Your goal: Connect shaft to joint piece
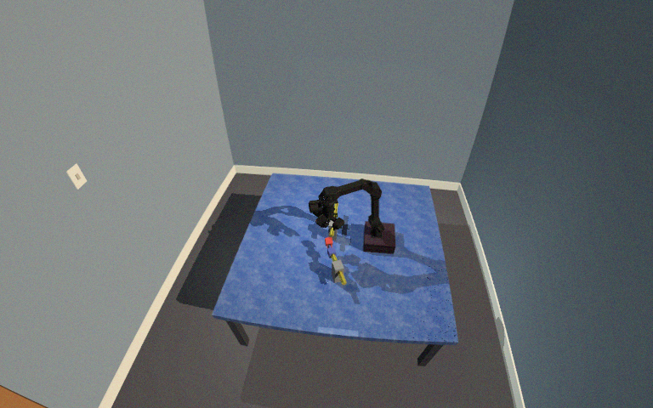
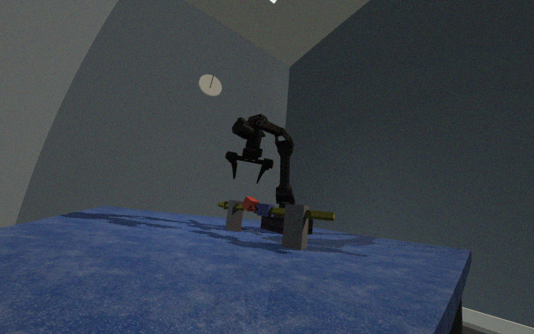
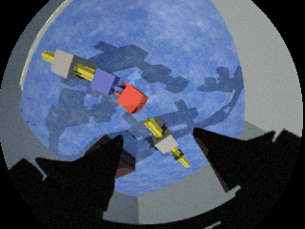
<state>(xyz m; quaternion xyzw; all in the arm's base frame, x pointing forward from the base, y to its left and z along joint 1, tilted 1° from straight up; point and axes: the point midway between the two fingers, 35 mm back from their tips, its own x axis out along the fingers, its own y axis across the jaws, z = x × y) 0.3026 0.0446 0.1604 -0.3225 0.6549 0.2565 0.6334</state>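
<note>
Now: the red joint piece 90 mm below my gripper tip and 50 mm to the left of it.
</note>
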